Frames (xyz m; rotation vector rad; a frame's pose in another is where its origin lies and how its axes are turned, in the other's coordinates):
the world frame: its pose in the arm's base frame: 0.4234 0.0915 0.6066 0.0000 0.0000 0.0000
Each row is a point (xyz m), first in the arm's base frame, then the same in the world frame.
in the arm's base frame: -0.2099 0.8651 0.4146
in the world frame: -0.6333 0.7736 -0.1920
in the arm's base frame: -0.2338 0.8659 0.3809
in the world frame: -0.6572 0.7744 -0.2257
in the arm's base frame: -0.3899 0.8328 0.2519
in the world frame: -0.8133 0.7413 -0.3547
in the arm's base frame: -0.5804 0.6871 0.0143
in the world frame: -1.0038 0.5956 -0.5923
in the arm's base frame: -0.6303 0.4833 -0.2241
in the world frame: -1.0537 0.3918 -0.8307
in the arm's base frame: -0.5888 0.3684 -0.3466
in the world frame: -1.0122 0.2769 -0.9532
